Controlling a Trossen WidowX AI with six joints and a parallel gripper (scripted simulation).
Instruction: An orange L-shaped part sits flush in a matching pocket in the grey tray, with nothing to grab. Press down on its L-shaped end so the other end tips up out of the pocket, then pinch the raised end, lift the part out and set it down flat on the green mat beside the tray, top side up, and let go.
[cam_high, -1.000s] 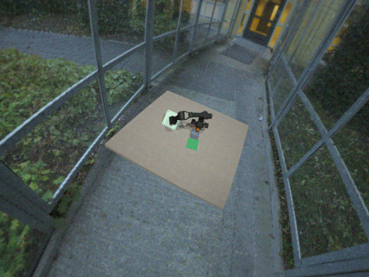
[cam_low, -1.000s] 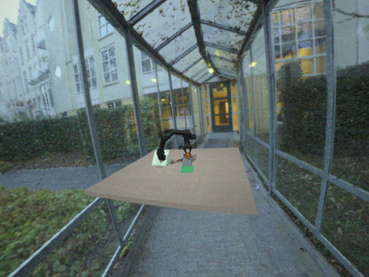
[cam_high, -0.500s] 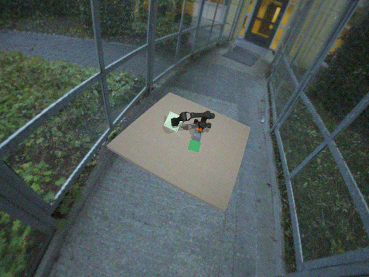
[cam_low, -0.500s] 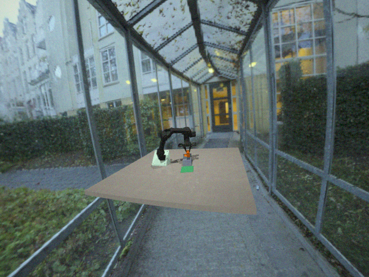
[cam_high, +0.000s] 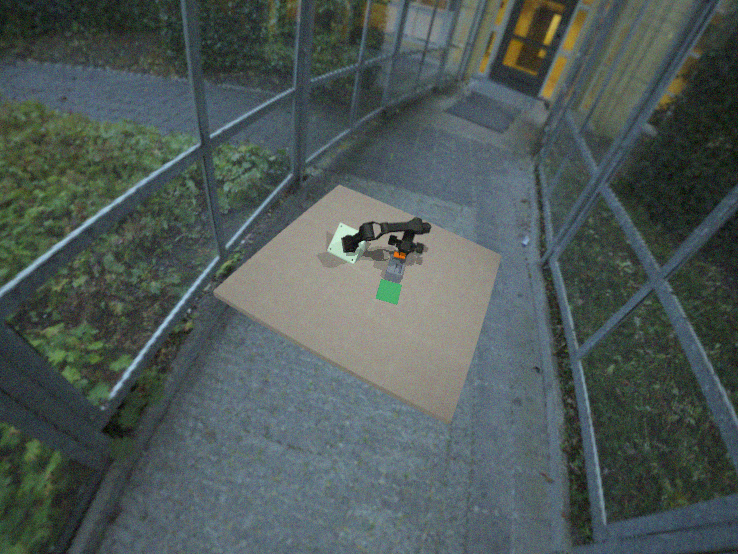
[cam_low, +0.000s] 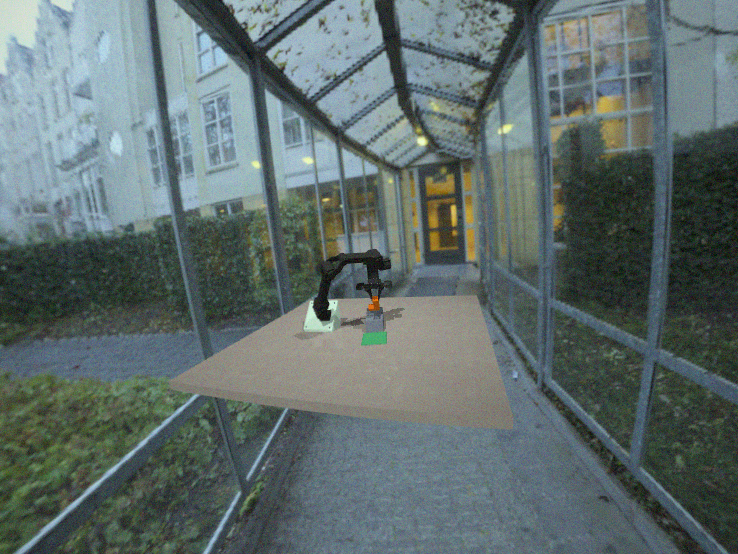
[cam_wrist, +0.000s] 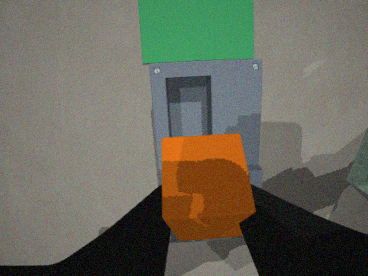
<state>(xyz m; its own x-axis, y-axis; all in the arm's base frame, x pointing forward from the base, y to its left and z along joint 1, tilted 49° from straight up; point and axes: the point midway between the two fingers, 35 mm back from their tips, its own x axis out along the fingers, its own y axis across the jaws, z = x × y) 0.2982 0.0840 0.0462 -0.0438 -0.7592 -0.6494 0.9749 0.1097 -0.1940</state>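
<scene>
My gripper tip is 20 mm short of the green mat, 140 mm to the left of it and 160 mm above it. From my gripper tip the other things lie so: orange l-shaped part: 20 mm behind, 30 mm to the left, 30 mm below.
</scene>
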